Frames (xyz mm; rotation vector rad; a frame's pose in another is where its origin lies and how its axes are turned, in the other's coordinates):
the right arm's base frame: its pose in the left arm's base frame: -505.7 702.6 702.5 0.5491 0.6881 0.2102
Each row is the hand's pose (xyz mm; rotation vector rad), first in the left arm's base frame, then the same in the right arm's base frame.
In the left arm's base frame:
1: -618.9 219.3 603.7 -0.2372 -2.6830 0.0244
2: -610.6 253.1 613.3 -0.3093 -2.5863 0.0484
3: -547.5 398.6 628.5 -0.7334 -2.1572 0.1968
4: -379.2 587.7 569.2 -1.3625 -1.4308 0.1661
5: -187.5 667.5 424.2 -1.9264 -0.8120 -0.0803
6: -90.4 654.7 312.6 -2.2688 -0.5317 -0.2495
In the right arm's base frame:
1: -205.6 -458.4 61.1 0.6849 2.6973 -0.6179
2: -192.4 -424.9 58.8 0.8131 2.7434 -0.6033
3: -100.6 -295.0 50.1 -1.5085 -2.6696 0.4941
4: 127.2 -169.8 44.4 -2.1506 -1.8658 -0.0677
5: 380.1 -183.0 44.2 -2.5440 -1.1560 -0.7479
6: 509.9 -255.1 41.5 -2.7503 -0.7772 -1.1346

